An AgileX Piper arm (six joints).
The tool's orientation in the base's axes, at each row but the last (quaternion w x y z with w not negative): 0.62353 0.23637 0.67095 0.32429; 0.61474 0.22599 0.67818 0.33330; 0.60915 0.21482 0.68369 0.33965; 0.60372 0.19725 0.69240 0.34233
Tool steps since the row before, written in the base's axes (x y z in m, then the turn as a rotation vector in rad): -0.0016 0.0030 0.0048 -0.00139 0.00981 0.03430; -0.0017 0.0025 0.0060 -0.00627 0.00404 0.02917; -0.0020 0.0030 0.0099 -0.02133 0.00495 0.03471; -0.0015 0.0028 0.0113 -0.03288 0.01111 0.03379
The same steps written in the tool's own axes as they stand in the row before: -0.0009 0.0057 -0.0012 -0.01621 0.03181 -0.00041; -0.0021 0.0062 -0.0014 -0.01614 0.02467 -0.00611; -0.0043 0.0095 -0.0016 -0.01681 0.03112 -0.02082; -0.0057 0.0102 -0.0012 -0.00971 0.03632 -0.03055
